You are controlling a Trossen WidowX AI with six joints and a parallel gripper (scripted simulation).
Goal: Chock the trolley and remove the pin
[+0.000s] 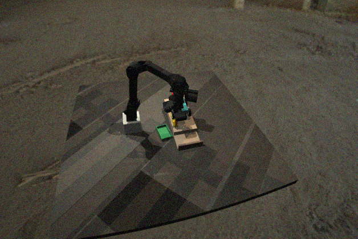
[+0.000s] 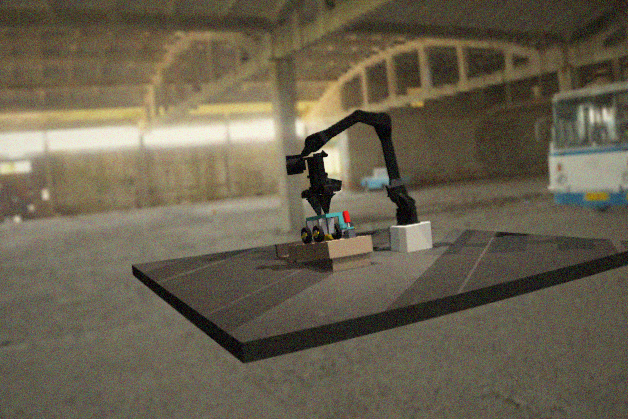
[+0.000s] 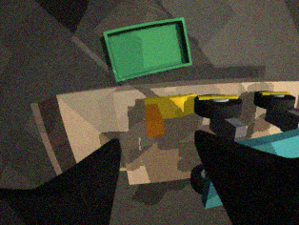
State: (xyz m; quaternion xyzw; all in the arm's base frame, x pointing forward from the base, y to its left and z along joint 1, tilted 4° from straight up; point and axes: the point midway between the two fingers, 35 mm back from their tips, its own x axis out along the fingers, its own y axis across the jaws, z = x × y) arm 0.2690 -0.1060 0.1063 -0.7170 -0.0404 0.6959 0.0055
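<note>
My gripper tip is 230 mm to the right of the red-headed stop pin, 20 mm short of it and 10 mm above it. Also, from my gripper tip: yellow chock (60 mm below, 30 mm to the left); teal trolley (130 mm to the left, 50 mm ahead, 30 mm below); tan ramp (120 mm to the left, 100 mm below, 50 mm ahead).
</note>
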